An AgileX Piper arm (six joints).
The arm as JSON. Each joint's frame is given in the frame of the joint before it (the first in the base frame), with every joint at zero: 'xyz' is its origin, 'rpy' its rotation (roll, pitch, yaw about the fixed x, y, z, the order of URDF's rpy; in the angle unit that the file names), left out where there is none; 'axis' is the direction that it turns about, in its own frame. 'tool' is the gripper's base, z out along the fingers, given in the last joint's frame.
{
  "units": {
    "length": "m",
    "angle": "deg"
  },
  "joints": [
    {
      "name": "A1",
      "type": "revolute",
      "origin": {
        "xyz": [
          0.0,
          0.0,
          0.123
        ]
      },
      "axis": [
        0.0,
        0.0,
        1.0
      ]
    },
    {
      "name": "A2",
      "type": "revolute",
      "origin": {
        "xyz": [
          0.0,
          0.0,
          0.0
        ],
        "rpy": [
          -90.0,
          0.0,
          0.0
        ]
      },
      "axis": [
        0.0,
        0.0,
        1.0
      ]
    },
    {
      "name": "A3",
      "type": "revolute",
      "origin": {
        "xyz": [
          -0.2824,
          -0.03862,
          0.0
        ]
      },
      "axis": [
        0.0,
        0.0,
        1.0
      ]
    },
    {
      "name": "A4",
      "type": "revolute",
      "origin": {
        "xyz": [
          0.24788,
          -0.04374,
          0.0
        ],
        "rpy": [
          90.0,
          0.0,
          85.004
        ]
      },
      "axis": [
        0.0,
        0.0,
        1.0
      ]
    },
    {
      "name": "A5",
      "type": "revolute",
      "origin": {
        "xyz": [
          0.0,
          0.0,
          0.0
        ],
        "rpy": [
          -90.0,
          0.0,
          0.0
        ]
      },
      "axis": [
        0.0,
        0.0,
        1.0
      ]
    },
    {
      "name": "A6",
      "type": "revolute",
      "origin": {
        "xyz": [
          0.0,
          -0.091,
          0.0
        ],
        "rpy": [
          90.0,
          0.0,
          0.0
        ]
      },
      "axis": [
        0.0,
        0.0,
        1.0
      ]
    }
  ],
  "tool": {
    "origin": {
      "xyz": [
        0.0,
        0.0,
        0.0
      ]
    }
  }
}
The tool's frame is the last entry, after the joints.
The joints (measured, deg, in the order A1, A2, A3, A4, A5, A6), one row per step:
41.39 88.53 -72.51 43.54 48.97 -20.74
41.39 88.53 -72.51 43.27 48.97 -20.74
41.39 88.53 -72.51 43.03 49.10 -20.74
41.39 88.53 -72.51 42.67 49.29 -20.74
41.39 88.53 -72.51 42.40 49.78 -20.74
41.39 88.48 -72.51 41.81 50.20 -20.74
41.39 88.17 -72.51 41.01 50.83 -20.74
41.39 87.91 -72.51 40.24 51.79 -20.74
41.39 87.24 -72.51 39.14 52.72 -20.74
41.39 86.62 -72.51 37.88 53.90 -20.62
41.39 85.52 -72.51 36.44 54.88 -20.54
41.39 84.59 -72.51 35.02 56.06 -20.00
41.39 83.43 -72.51 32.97 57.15 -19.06
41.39 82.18 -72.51 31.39 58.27 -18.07
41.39 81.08 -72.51 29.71 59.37 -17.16
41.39 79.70 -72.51 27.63 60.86 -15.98
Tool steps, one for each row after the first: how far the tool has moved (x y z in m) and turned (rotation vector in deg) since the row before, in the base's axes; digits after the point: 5 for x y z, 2 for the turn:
0.00012 -0.00020 -0.00022 -0.20 -0.18 0.05
-0.00008 -0.00023 -0.00026 -0.23 -0.07 0.13
-0.00011 -0.00034 -0.00039 -0.34 -0.11 0.20
-0.00059 -0.00038 -0.00047 -0.39 0.14 0.38
-0.00046 -0.00073 -0.00040 -0.57 -0.15 0.39
-0.00131 -0.00158 0.00081 -0.64 -0.35 0.56
-0.00166 -0.00160 0.00037 -0.79 -0.07 0.76
-0.00248 -0.00283 0.00242 -0.76 -0.61 0.78
-0.00259 -0.00303 0.00184 -1.04 -0.43 0.85
-0.00345 -0.00428 0.00439 -0.79 -1.07 0.74
-0.00327 -0.00406 0.00328 -0.99 -0.49 0.47
-0.00333 -0.00523 0.00401 -1.27 -0.87 0.13
-0.00391 -0.00517 0.00469 -0.89 -0.59 -0.01
-0.00338 -0.00498 0.00376 -1.07 -0.62 -0.02
-0.00437 -0.00644 0.00454 -1.40 -0.68 -0.11

